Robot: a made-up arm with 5 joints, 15 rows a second.
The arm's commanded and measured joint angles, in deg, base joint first. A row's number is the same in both.
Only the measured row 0 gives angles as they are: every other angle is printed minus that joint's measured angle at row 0.
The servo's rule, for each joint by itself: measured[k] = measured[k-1] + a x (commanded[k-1-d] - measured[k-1]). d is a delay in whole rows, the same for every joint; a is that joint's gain. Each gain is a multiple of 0.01, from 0.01 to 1. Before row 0 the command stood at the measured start. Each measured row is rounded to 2 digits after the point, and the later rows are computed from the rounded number. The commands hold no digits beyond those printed.
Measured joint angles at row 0:
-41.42, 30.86, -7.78, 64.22, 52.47
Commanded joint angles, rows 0 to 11:
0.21, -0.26, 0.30, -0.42, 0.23
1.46, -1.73, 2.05, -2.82, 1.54
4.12, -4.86, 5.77, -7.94, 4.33
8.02, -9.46, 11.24, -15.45, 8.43
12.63, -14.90, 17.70, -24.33, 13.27
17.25, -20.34, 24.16, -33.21, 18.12
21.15, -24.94, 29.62, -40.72, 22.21
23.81, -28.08, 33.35, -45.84, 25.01
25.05, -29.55, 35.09, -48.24, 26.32
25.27, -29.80, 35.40, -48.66, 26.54
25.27, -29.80, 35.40, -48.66, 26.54
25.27, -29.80, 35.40, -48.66, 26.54
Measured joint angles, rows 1 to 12:
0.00, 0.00, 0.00, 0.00, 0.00
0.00, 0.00, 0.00, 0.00, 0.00
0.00, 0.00, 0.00, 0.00, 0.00
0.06, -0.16, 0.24, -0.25, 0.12
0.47, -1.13, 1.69, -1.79, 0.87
1.53, -3.44, 4.95, -5.48, 2.70
3.41, -7.17, 9.98, -11.46, 5.74
6.08, -11.96, 16.16, -19.18, 9.73
9.32, -17.16, 22.56, -27.60, 14.18
12.75, -21.98, 28.21, -35.47, 18.44
15.96, -25.76, 32.32, -41.69, 21.92
18.60, -28.11, 34.54, -45.62, 24.25
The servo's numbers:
d 3
a 0.29 0.62 0.80 0.60 0.53

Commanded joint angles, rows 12 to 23:
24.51, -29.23, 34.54, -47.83, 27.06
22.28, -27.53, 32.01, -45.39, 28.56
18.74, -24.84, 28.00, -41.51, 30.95
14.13, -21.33, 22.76, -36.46, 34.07
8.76, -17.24, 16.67, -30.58, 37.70
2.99, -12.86, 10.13, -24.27, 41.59
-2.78, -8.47, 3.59, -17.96, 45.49
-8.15, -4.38, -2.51, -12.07, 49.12
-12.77, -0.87, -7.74, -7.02, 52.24
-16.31, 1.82, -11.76, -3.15, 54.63
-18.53, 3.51, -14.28, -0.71, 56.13
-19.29, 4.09, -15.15, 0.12, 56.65
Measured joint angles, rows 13 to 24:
20.53, -29.16, 35.23, -47.44, 25.46
21.90, -29.56, 35.37, -48.17, 26.03
22.88, -29.71, 35.39, -48.46, 26.30
23.35, -29.41, 34.71, -48.08, 26.70
23.04, -28.24, 32.55, -46.47, 27.69
21.79, -26.13, 28.91, -43.49, 29.42
19.57, -23.15, 23.99, -39.27, 31.88
16.44, -19.49, 18.13, -34.06, 34.96
12.54, -15.38, 11.73, -28.19, 38.47
8.10, -11.10, 5.22, -22.05, 42.19
3.39, -6.93, -0.96, -16.06, 45.86
-1.30, -3.17, -6.38, -10.64, 49.24

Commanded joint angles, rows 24 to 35:
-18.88, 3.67, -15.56, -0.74, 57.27
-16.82, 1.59, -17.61, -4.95, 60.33
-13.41, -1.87, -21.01, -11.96, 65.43
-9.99, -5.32, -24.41, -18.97, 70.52
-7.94, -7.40, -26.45, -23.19, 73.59
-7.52, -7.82, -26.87, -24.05, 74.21
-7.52, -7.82, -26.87, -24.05, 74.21
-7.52, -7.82, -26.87, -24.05, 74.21
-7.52, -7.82, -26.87, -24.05, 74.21
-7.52, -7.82, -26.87, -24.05, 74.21
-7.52, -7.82, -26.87, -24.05, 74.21
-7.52, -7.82, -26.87, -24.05, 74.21
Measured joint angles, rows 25 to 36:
-5.65, -0.08, -10.68, -6.15, 52.10
-9.39, 2.15, -13.56, -2.89, 54.24
-12.26, 3.35, -14.83, -1.08, 55.52
-14.18, 3.55, -15.41, -0.88, 56.45
-14.95, 2.33, -17.17, -3.32, 58.51
-14.50, -0.27, -20.24, -8.50, 62.18
-13.19, -3.40, -23.58, -14.78, 66.60
-11.67, -5.88, -25.88, -19.83, 70.30
-10.47, -7.08, -26.67, -22.36, 72.37
-9.61, -7.54, -26.83, -23.37, 73.35
-9.00, -7.71, -26.86, -23.78, 73.81
-8.57, -7.78, -26.87, -23.94, 74.02

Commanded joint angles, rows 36 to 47:
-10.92, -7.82, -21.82, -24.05, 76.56
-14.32, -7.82, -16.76, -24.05, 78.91
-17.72, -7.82, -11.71, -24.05, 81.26
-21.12, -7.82, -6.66, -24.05, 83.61
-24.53, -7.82, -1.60, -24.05, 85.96
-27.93, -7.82, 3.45, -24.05, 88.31
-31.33, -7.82, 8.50, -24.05, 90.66
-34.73, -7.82, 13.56, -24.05, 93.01
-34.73, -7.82, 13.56, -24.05, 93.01
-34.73, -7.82, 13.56, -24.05, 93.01
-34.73, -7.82, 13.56, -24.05, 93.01
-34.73, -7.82, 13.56, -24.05, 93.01
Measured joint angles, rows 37 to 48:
-8.27, -7.80, -26.87, -24.01, 74.12
-8.05, -7.81, -26.87, -24.03, 74.17
-7.90, -7.82, -26.87, -24.04, 74.19
-8.78, -7.82, -22.83, -24.05, 75.45
-10.39, -7.82, -17.97, -24.05, 77.28
-12.52, -7.82, -12.96, -24.05, 79.39
-15.01, -7.82, -7.92, -24.05, 81.63
-17.77, -7.82, -2.86, -24.05, 83.92
-20.72, -7.82, 2.19, -24.05, 86.25
-23.80, -7.82, 7.24, -24.05, 88.59
-26.97, -7.82, 12.30, -24.05, 90.93
-29.22, -7.82, 13.31, -24.05, 92.03

